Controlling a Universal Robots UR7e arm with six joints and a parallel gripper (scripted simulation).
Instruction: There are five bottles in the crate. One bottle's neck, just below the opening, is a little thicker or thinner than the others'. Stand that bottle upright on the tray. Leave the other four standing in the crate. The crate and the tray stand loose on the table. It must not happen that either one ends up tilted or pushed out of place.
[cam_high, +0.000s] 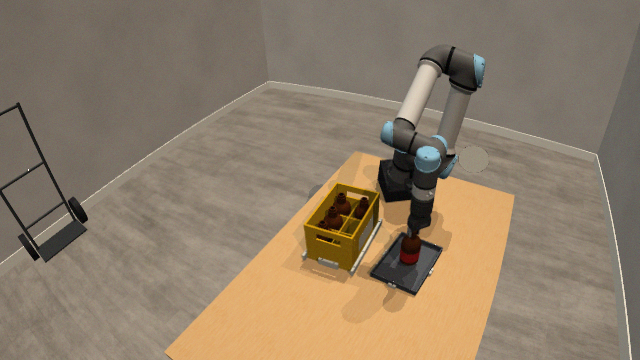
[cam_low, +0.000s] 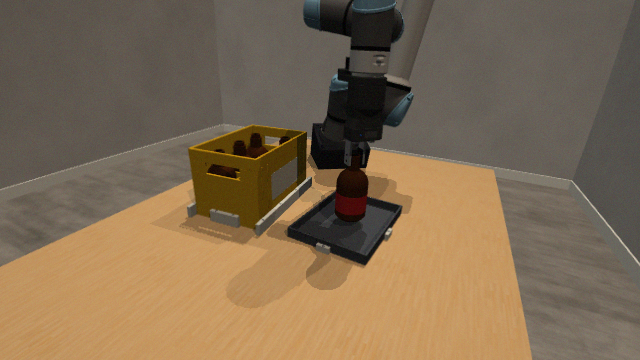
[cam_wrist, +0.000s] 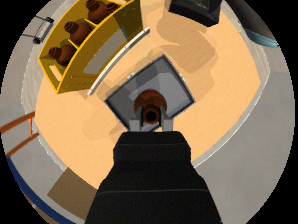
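My gripper is now 7 cm above the bottle. Round my hand: yellow crate (3 cm ahead, 27 cm to the right, 9 cm below); then dark tray (16 cm below).
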